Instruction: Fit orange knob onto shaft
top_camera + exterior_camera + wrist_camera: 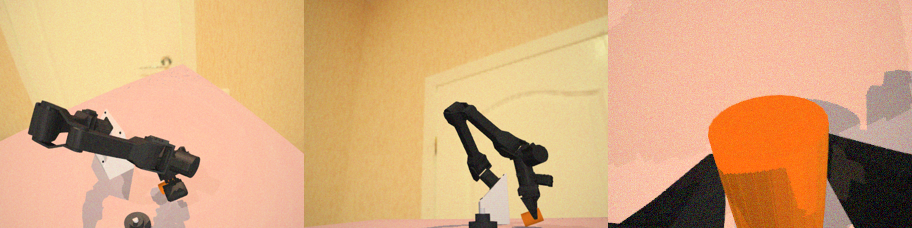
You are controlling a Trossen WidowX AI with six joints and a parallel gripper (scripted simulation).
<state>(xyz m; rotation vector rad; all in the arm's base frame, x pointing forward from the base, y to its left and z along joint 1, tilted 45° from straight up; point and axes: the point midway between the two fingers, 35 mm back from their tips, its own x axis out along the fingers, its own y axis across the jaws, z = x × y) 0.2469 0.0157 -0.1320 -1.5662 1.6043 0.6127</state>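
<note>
Now: gripper tip 170 mm to the left of the round pedestal, 70 mm short of it and 10 mm below it. Round my gripper tip: orange knob (10 mm above).
</note>
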